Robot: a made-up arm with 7 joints.
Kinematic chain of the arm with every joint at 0, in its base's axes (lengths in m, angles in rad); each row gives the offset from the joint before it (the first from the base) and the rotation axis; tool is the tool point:
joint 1: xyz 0 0 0.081 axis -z
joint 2: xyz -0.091 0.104 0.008 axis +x
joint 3: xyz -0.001 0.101 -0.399 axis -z
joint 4: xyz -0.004 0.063 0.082 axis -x
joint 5: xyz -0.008 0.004 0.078 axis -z
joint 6: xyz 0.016 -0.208 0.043 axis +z
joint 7: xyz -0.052 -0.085 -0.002 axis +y
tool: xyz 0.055 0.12 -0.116
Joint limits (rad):
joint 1: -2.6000..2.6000
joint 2: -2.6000..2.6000
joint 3: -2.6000..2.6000
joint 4: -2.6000..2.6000
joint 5: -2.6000..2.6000
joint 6: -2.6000..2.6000
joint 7: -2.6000..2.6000
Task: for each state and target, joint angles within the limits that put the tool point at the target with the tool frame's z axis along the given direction. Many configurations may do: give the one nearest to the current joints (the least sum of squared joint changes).
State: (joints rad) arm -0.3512 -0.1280 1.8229 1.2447 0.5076 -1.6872 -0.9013
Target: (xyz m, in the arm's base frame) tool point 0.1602 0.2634 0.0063 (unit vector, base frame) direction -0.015 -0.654 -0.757
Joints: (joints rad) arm -0.0639 -0.0019 1.9465 1.6918 0.6268 -1.6524 -1.2914
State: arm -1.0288 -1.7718 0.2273 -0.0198 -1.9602 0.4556 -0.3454
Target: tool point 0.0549 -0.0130 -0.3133 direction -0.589 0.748 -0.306
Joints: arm -1.3176 -1.0788 0.0662 0.6110 -2.3686 1.2016 -0.6273
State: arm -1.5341 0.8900 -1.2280 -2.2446 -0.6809 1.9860 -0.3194
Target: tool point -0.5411 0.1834 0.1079 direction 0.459 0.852 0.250
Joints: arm -1.1688 1.0667 -1.1862 -1.5295 -1.3146 2.1308 -0.5823
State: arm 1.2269 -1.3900 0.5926 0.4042 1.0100 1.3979 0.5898
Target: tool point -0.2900 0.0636 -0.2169 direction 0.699 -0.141 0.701
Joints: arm 0.9979 -1.7804 1.3112 0.4532 0.8000 0.9053 1.1156
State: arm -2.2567 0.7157 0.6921 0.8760 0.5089 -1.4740 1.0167
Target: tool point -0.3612 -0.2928 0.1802 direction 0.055 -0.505 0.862
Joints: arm -1.9694 1.1976 0.5788 1.3192 1.6167 -1.4549 1.0700
